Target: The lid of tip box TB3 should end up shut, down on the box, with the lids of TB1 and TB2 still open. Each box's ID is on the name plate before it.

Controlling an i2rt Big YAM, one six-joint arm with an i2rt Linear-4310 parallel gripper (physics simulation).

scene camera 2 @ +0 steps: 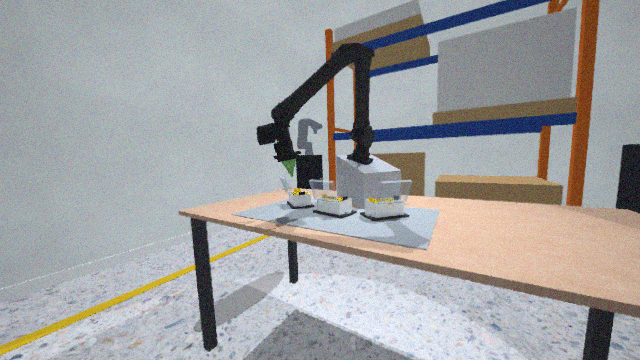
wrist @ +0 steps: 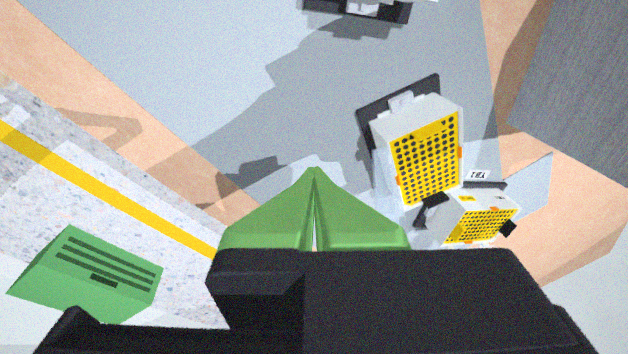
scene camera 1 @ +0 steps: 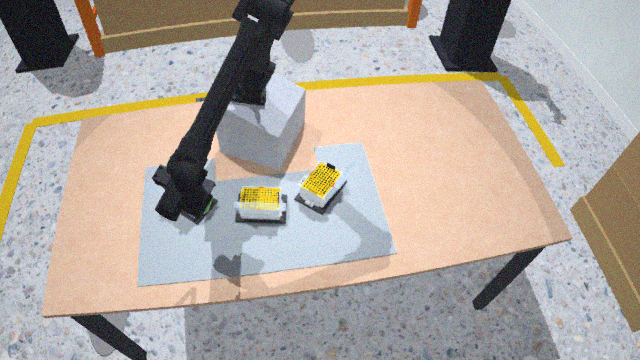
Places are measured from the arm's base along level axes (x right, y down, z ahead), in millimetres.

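Pixels of known places: gripper, fingertip midpoint: (scene camera 2: 292, 177) (wrist: 314, 176) (scene camera 1: 206, 210); arm's base, link origin: (scene camera 2: 359, 160) (scene camera 1: 246, 93).
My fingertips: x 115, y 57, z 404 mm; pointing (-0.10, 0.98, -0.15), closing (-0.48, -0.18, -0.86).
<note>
For each thing: its middle in the pictures, then the offset to it from my fingertips. "spot": a spot on its surface instead. Level surfaces: height alone.
- leftmost box, body centre: (scene camera 2: 301, 198) dz -152, dx +83, dy +123 mm
- right box, body centre: (wrist: 482, 229) (scene camera 1: 321, 178) (scene camera 2: 383, 199) dz -156, dx -337, dy +92 mm
- name plate, surface spot: (wrist: 477, 174) spot: dz -196, dx -283, dy +154 mm
- grey mat, surface height: dy +156 mm
- wooden table, surface height: dy +160 mm
Three white tip boxes with yellow racks stand on the mat. The leftmost box (scene camera 2: 300, 200) is mostly hidden by the arm in scene camera 1; its clear lid (scene camera 2: 286, 185) stands open. The middle box (scene camera 1: 260, 204) (scene camera 2: 334, 206) (wrist: 425, 155) has its clear lid (scene camera 2: 322, 187) raised. The right box (scene camera 1: 321, 185) (scene camera 2: 384, 207) (wrist: 482, 225) also has its clear lid (scene camera 2: 400, 188) raised. A name plate (wrist: 477, 174) seems to read TB1, upside down; I cannot read the others. My gripper (scene camera 2: 291, 173) (wrist: 314, 176) is shut and empty, just above the leftmost box's lid; contact is unclear.
The grey mat (scene camera 1: 300, 245) (scene camera 2: 410, 239) lies on the wooden table (scene camera 1: 450, 200) (scene camera 2: 525, 250). The grey pedestal (scene camera 1: 260, 135) (scene camera 2: 367, 180) bears the arm behind the boxes. An orange-blue rack (scene camera 2: 585, 100) stands beyond. A green striped block (wrist: 105, 270) shows at lower left in the wrist view.
</note>
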